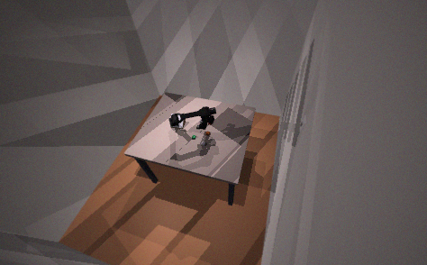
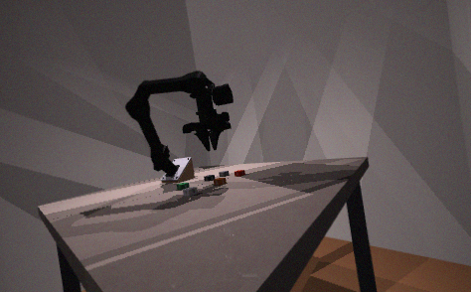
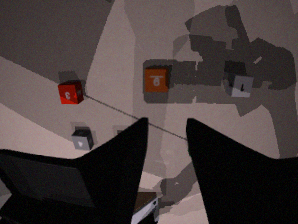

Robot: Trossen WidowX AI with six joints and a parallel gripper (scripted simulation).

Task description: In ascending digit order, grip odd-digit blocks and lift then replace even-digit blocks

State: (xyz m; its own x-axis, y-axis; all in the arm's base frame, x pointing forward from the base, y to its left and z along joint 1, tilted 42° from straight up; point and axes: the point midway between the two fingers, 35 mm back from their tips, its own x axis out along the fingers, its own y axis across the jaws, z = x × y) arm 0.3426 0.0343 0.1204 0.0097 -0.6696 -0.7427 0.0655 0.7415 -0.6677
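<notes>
Now: the orange block 11 cm below my gripper tip, 1 cm to the left of it and 1 cm ahead of it. Round my gripper tip: green block (12 cm behind, 11 cm below, 6 cm to the right); then white block (12 cm to the right, 11 cm below); then black block (11 cm below, 11 cm behind, 7 cm to the left).
</notes>
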